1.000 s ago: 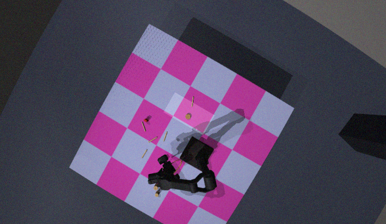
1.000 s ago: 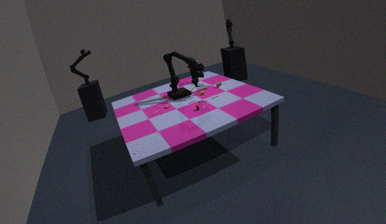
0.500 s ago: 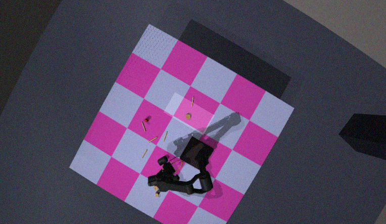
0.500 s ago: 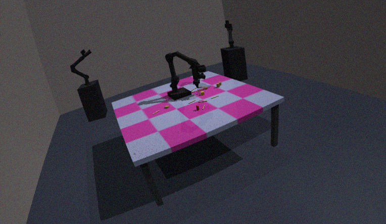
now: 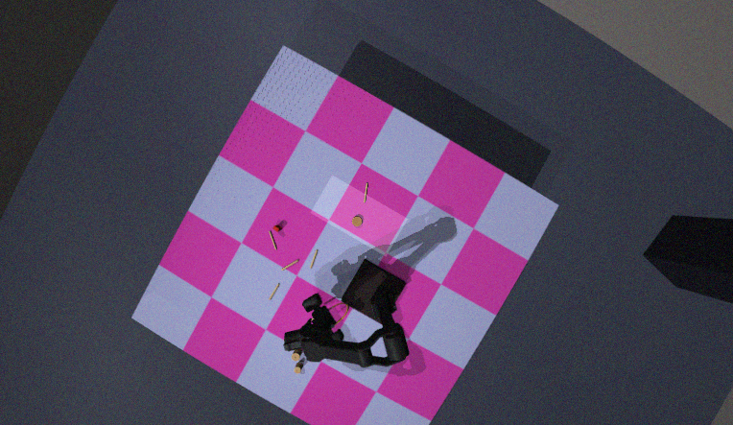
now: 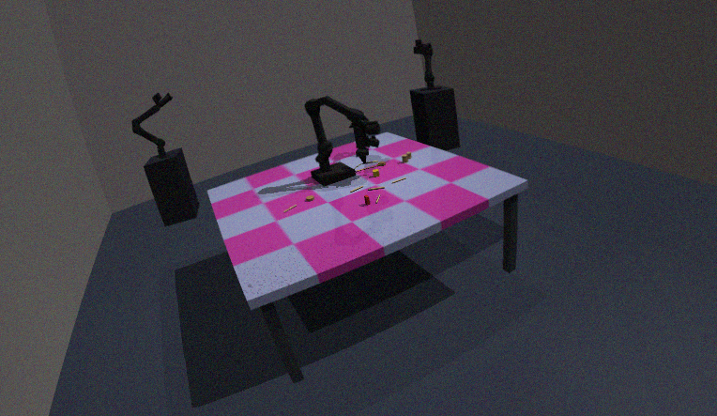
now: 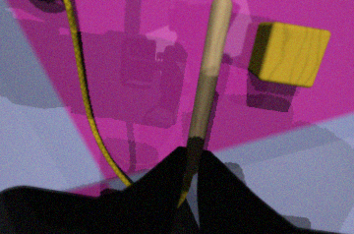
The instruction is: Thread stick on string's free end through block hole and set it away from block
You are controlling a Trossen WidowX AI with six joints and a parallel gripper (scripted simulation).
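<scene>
Right now the yellow wooden block is 6 cm ahead of my gripper tip, 4 cm below it and 3 cm to the left of it. Round my gripper tip: round wooden button 11 cm to the left, 7 cm behind, 5 cm below; then red object 35 cm ahead, 11 cm to the right, 4 cm below; then thin wooden stick 1 cm to the left.
</scene>
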